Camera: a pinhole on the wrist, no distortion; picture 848 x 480 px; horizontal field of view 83.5 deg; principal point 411.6 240.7 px. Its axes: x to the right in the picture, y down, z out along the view. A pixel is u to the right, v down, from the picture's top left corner.
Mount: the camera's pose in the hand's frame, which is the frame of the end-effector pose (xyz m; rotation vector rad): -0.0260 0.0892 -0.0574 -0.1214 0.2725 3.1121
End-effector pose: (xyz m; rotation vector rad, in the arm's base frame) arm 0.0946 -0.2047 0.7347 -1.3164 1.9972 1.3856
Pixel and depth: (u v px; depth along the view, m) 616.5 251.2 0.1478
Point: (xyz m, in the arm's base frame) 0.0328 -0.0749 0.8297
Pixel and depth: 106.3 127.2 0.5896
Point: -0.4382 0.1327 0.4463
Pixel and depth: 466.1 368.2 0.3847
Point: 0.0329 0.1408 0.6883
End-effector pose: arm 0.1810 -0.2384 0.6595 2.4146 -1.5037 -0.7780
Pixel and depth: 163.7 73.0 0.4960
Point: -0.2394 -0.5275 0.3864
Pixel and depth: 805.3 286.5 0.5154
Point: -0.3161 0.1777 0.5213
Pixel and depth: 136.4 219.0 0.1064
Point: 0.0767 -0.3091 0.6547
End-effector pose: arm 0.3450 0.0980 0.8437 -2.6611 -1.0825 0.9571
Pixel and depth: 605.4 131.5 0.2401
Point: 0.2824 -0.1529 0.7275
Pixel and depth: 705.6 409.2 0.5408
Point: -0.1632 -0.2285 0.6708
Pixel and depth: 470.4 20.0 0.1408
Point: 0.3810 -0.0771 0.7587
